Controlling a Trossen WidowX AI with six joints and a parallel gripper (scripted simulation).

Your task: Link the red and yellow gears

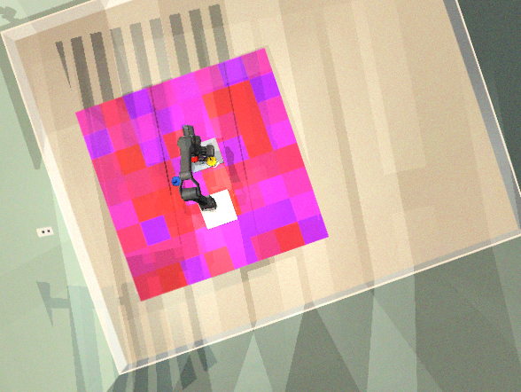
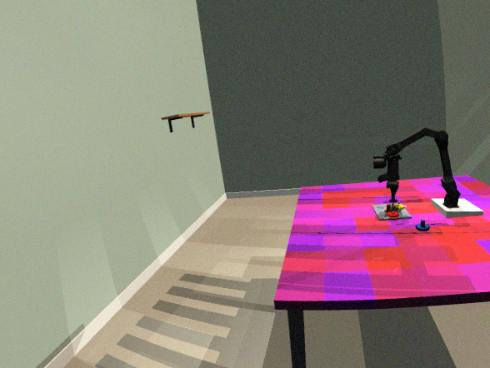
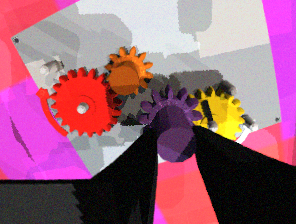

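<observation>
Now: gripper tip 1 cm above the purple gear. Round my gripper tip: orange gear: 6 cm below, 3 cm ahead, 2 cm to the left; red gear: 7 cm to the left, 7 cm below, 2 cm ahead; yellow gear: 7 cm below, 4 cm behind, 3 cm to the right.
</observation>
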